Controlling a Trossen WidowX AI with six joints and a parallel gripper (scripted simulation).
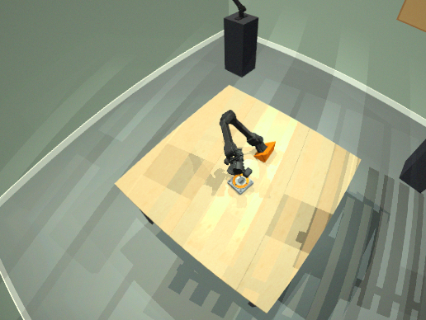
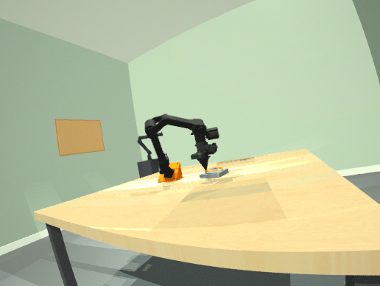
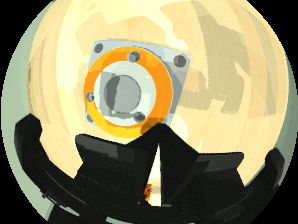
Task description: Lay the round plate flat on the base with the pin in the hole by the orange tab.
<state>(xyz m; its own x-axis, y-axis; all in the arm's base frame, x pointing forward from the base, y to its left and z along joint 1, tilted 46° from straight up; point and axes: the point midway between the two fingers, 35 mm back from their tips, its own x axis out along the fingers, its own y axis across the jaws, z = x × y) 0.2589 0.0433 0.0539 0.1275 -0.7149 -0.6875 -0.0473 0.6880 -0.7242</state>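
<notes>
Now: gripper tip 20 mm short of the base, 50 mm to the right of it and 20 mm above it.
</notes>
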